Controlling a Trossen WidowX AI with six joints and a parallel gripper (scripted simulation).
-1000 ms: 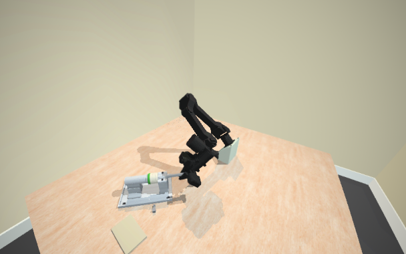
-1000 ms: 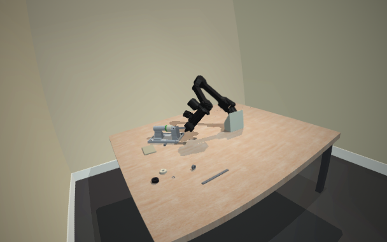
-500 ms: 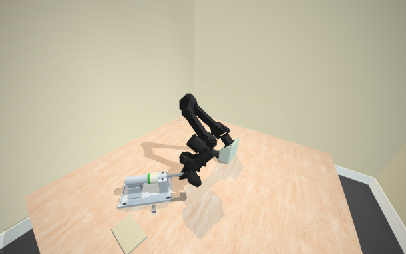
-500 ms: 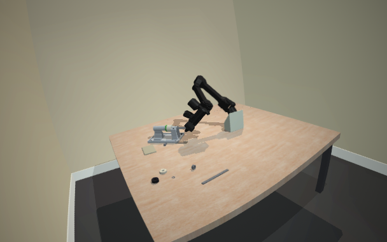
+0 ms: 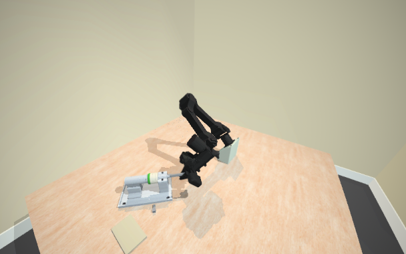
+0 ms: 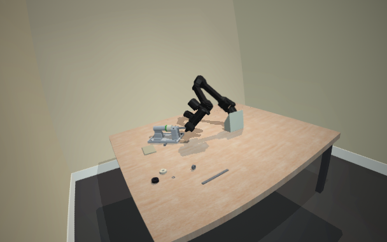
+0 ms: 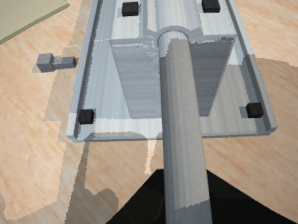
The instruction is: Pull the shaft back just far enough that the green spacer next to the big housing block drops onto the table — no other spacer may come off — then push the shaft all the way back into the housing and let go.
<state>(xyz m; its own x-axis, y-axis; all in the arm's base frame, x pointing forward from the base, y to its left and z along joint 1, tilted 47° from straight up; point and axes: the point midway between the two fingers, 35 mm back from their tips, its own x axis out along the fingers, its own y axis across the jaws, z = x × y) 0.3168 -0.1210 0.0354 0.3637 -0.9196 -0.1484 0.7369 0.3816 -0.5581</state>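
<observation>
Now: gripper tip 30 mm short of the grey shaft, 30 mm to the left of it and 20 mm below it. From my gripper tip the other things lie so: tan square plate 270 mm ahead, 30 mm to the right, 50 mm below; then cream spacer 70 mm ahead, 80 mm to the right, 20 mm above; then green spacer 90 mm ahead, 100 mm to the right, 20 mm above.
</observation>
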